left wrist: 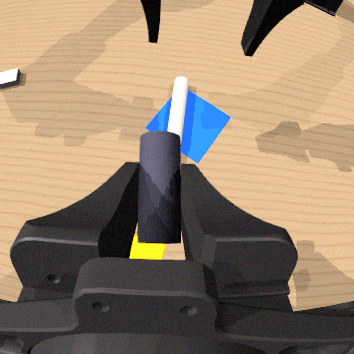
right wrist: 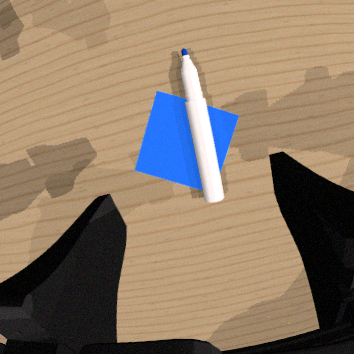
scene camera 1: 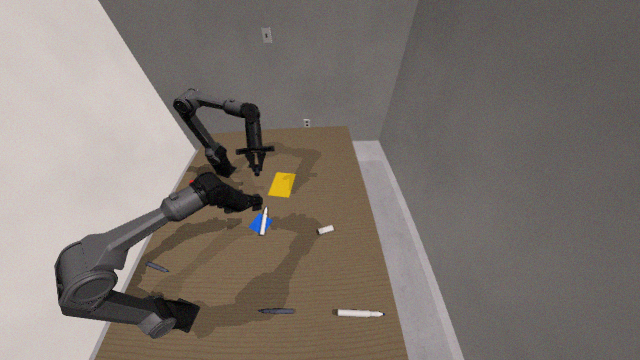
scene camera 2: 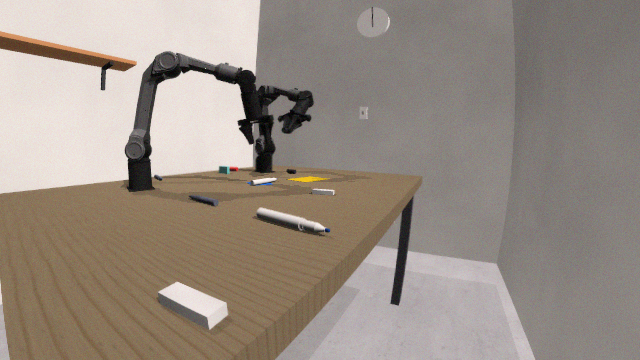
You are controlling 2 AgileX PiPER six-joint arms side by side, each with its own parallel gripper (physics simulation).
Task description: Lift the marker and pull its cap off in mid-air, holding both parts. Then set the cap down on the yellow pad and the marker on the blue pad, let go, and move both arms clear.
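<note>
The white uncapped marker [scene camera 1: 264, 221] [scene camera 2: 263, 181] [left wrist: 178, 105] [right wrist: 204, 145] lies across the blue pad [scene camera 1: 255, 224] [left wrist: 210, 120] [right wrist: 162, 140], both ends past the pad's edges. My right gripper [scene camera 1: 257, 202] [scene camera 2: 246, 140] [left wrist: 200, 41] [right wrist: 192, 193] is open and empty, raised above the table near the marker's blunt end. My left gripper [scene camera 1: 256, 171] [scene camera 2: 287, 131] [left wrist: 159, 181] is shut on the dark cap [left wrist: 160, 190] and holds it in the air, beside and above the yellow pad [scene camera 1: 282, 185] [scene camera 2: 308, 179] [left wrist: 147, 250]. The cap is hard to make out in the scene views.
A white block [scene camera 1: 325, 230] [scene camera 2: 323, 192] lies right of the pads. A second white marker [scene camera 1: 357, 313] [scene camera 2: 290, 219] and a dark pen [scene camera 1: 276, 311] [scene camera 2: 203, 200] lie farther off. A teal block [scene camera 2: 224, 170], a red item [scene camera 2: 233, 169] and a small black item [scene camera 2: 291, 171] lie near the arms.
</note>
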